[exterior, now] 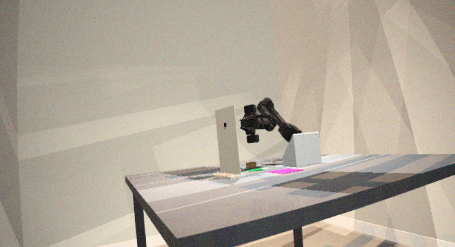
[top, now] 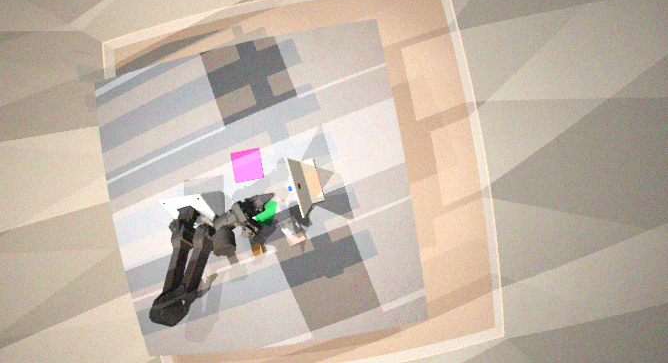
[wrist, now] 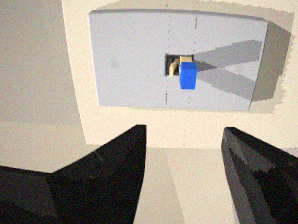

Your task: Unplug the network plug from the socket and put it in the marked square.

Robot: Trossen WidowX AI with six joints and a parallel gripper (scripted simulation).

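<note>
My gripper tip is now 7 cm short of the network plug. The rest, counted from my gripper tip: upright panel: 9 cm below, 9 cm ahead; then pink marked square: 23 cm below, 13 cm to the left, 13 cm behind.
</note>
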